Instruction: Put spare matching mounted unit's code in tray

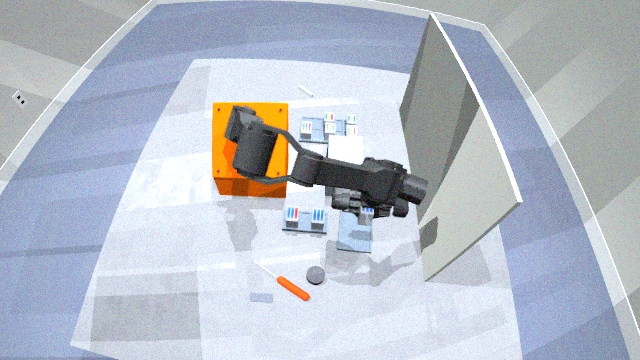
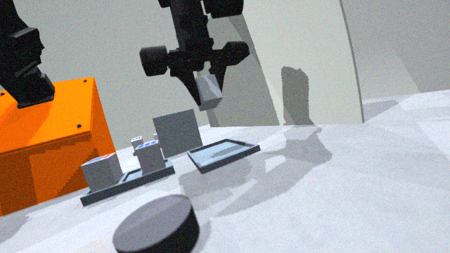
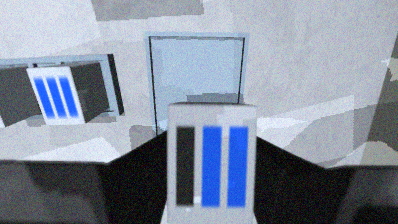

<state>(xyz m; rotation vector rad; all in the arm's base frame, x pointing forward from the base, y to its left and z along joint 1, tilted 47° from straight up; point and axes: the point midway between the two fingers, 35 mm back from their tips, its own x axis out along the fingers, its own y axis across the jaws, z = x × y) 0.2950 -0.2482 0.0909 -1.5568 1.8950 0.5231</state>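
Now: gripper tip 10 mm past the shallow tray and 90 mm above it. The rest, counted from my gripper tip: dark puck 140 mm behind, 130 mm to the right, 80 mm below; rack 150 mm behind, 40 mm to the left, 90 mm below; grey spare block 30 mm above.
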